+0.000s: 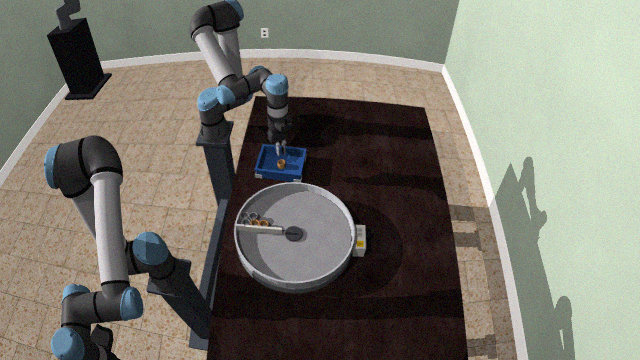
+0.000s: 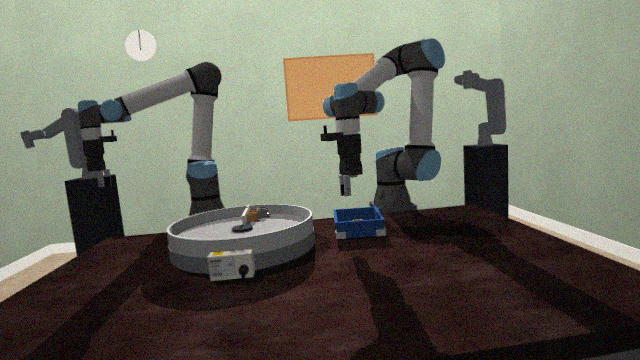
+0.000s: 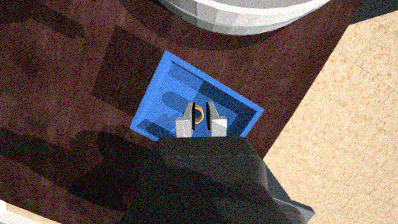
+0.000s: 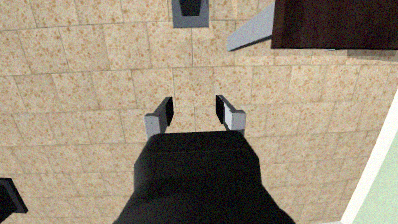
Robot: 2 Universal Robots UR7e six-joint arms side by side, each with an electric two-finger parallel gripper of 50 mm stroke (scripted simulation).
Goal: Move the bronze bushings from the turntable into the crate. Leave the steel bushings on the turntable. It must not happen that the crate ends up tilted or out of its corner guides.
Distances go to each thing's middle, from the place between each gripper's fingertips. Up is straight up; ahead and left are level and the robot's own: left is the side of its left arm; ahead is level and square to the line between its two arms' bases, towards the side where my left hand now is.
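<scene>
I consider the blue crate (image 1: 294, 158), which is 30 mm to the left of my left hand (image 2: 345, 195), 10 mm behind it and 110 mm below it.
The blue crate is also 980 mm to the left of my right hand (image 2: 105, 185), 340 mm ahead of it and 160 mm below it.
</scene>
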